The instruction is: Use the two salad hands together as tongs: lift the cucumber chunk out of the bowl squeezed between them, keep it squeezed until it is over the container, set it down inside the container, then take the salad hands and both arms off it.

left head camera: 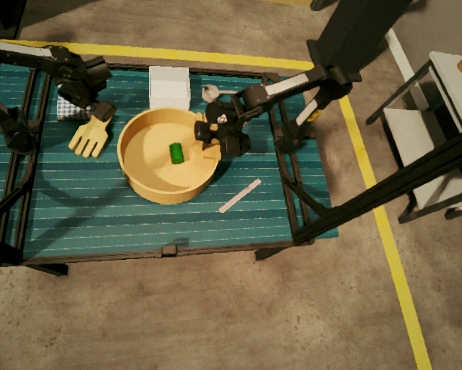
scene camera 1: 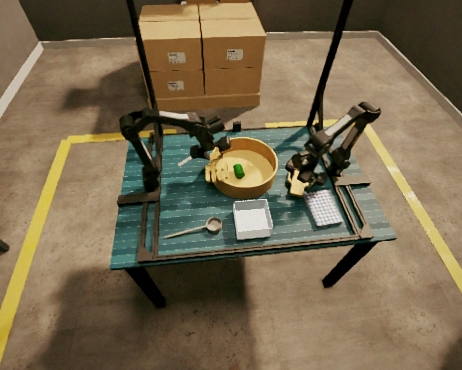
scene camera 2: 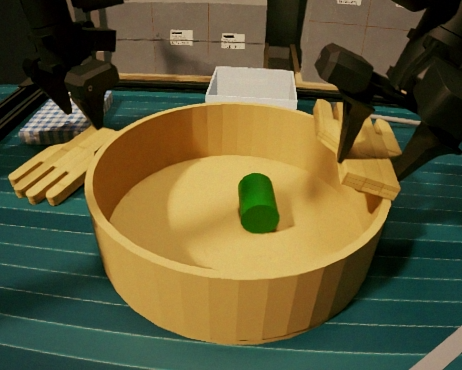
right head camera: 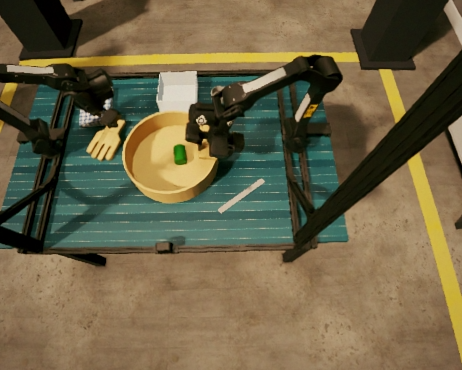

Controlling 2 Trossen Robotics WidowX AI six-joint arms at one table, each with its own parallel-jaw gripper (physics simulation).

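Where they show: left gripper, between the fingertips: (left head camera: 95, 115) (scene camera 1: 300, 184) (scene camera 2: 83, 121); right gripper, between the fingertips: (left head camera: 210, 151) (scene camera 1: 216, 157) (scene camera 2: 364, 173) (right head camera: 208, 151); left arm's base, origin of its link: (left head camera: 24, 145) (scene camera 1: 335, 170) (right head camera: 51, 151); right arm's base, origin of its link: (left head camera: 285, 147) (scene camera 1: 152, 185) (right head camera: 293, 145).
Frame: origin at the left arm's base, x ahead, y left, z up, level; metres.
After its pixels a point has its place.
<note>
The green cucumber chunk (left head camera: 176, 153) {x 0.491, y -0.048, z 0.033 m} (right head camera: 180, 154) {x 0.498, y -0.046, z 0.032 m} (scene camera 1: 239, 171) {x 0.494, y -0.015, z 0.033 m} (scene camera 2: 258, 202) {x 0.493, y -0.062, z 0.033 m} lies on its side on the floor of the round wooden bowl (left head camera: 165, 195) {x 0.450, y -0.210, z 0.061 m} (scene camera 2: 240, 300) {x 0.482, y -0.211, z 0.048 m}. One salad hand (left head camera: 91, 136) {x 0.206, y 0.036, z 0.002 m} (right head camera: 106, 142) {x 0.208, y 0.031, z 0.002 m} (scene camera 1: 296, 185) {x 0.228, y 0.079, z 0.008 m} (scene camera 2: 55, 170) {x 0.205, y 0.017, z 0.001 m} lies beside the bowl, at the left in the head views. My left gripper (scene camera 2: 84, 120) {x 0.223, y 0.099, z 0.039 m} is open at its handle end. My right gripper (left head camera: 216, 140) (scene camera 2: 372, 170) {x 0.600, y -0.068, z 0.085 m} is shut on the other salad hand (scene camera 1: 215, 172) {x 0.613, y 0.030, z 0.092 m} (scene camera 2: 370, 177) {x 0.598, y -0.093, z 0.097 m}, tilted at the bowl's right rim in scene camera 2, apart from the chunk. The white container (left head camera: 170, 90) {x 0.479, y 0.267, z -0.016 m} (right head camera: 177, 91) {x 0.462, y 0.283, z -0.017 m} (scene camera 2: 251, 87) {x 0.470, y 0.316, z 0.019 m} stands behind the bowl.
A checked cloth (scene camera 1: 324, 207) {x 0.132, y 0.213, z 0.005 m} (scene camera 2: 60, 120) {x 0.144, y 0.163, z 0.005 m} lies near the left gripper. A ladle (scene camera 1: 213, 225) {x 0.642, y 0.240, z -0.014 m} lies beside the container. A pale strip (left head camera: 240, 196) {x 0.711, y -0.192, z -0.017 m} (right head camera: 241, 196) {x 0.711, y -0.192, z -0.017 m} lies in front of the bowl's right side in the head views. Dark frame rails run along the table edges.
</note>
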